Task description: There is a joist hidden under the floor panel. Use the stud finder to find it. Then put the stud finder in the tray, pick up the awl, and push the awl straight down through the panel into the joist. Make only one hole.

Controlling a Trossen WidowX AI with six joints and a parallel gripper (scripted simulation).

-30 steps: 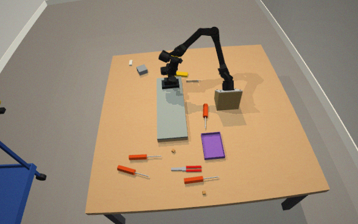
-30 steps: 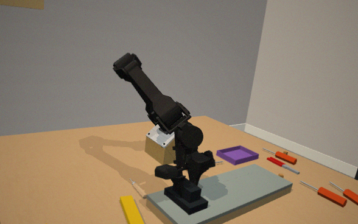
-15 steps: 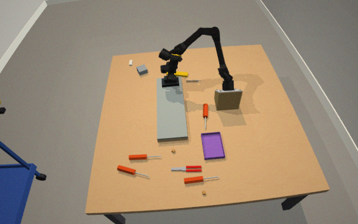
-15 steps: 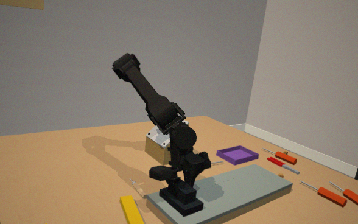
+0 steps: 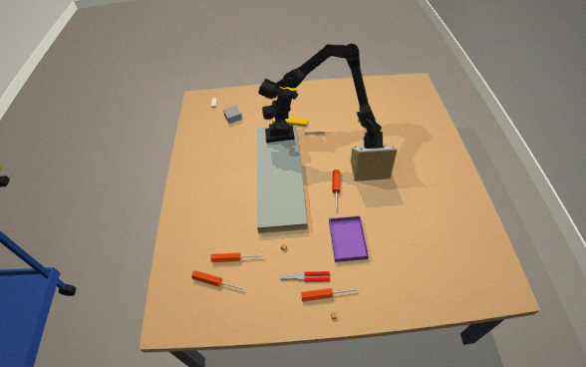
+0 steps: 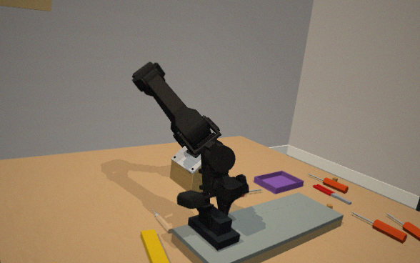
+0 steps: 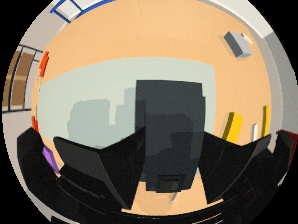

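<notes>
Now: the stud finder 20 mm behind my gripper tip and 20 mm above it. Round my gripper tip: purple tray: 240 mm behind, 500 mm to the left, 60 mm below; then awl: 190 mm behind, 50 mm to the right, 70 mm below; then grey cube: 210 mm ahead, 200 mm to the right, 60 mm below.
</notes>
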